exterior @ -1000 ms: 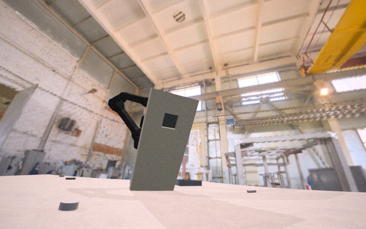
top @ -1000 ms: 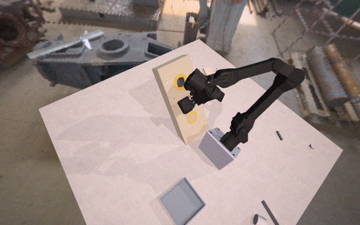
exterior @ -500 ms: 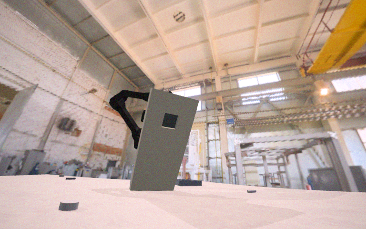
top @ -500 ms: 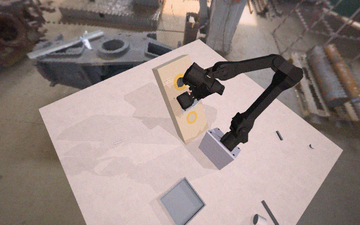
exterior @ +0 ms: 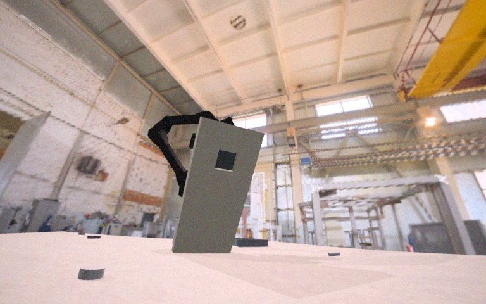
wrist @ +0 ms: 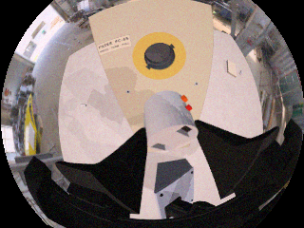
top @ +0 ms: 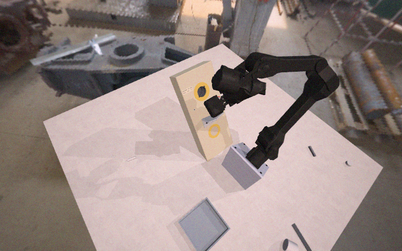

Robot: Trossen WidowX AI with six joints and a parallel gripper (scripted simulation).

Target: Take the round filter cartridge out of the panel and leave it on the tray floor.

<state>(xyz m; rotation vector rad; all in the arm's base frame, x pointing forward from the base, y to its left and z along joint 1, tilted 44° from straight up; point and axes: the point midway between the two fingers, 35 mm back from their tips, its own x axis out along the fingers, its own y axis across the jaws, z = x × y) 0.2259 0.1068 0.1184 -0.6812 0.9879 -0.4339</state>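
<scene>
My gripper tip is now 300 mm above the grey tray, 290 mm to the right of it and 280 mm past it. Round my gripper tip: grey bracket 130 mm below, 10 mm ahead; then round filter cartridge right at my gripper tip.
</scene>
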